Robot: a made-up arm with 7 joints. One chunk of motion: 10 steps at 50 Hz.
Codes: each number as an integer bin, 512 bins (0 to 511) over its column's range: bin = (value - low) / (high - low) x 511, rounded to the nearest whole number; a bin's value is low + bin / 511 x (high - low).
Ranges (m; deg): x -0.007..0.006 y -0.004..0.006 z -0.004..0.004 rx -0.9..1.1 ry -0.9..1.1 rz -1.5..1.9
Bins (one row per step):
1: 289 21 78 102 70 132
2: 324 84 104 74 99 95
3: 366 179 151 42 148 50
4: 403 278 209 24 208 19
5: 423 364 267 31 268 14
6: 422 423 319 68 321 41
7: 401 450 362 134 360 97
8: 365 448 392 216 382 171
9: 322 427 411 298 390 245
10: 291 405 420 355 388 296
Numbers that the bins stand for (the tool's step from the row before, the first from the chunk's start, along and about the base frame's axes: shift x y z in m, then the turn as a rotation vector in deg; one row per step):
1: 0.00035 -0.00359 -0.00278 -0.501 -0.626 -0.622
2: 0.00124 -0.00236 -0.00237 -0.610 -0.513 -0.868
3: 0.00231 -0.00050 -0.00164 -0.736 -0.321 -1.167
4: 0.00325 0.00144 -0.00073 -0.806 -0.086 -1.374
5: 0.00376 0.00312 0.00018 -0.779 0.149 -1.407
6: 0.00374 0.00428 0.00099 -0.634 0.356 -1.227
7: 0.00320 0.00481 0.00167 -0.376 0.509 -0.855
8: 0.00229 0.00477 0.00214 -0.055 0.595 -0.362
9: 0.00119 0.00436 0.00243 0.266 0.626 0.130
10: 0.00040 0.00393 0.00258 0.489 0.619 0.469

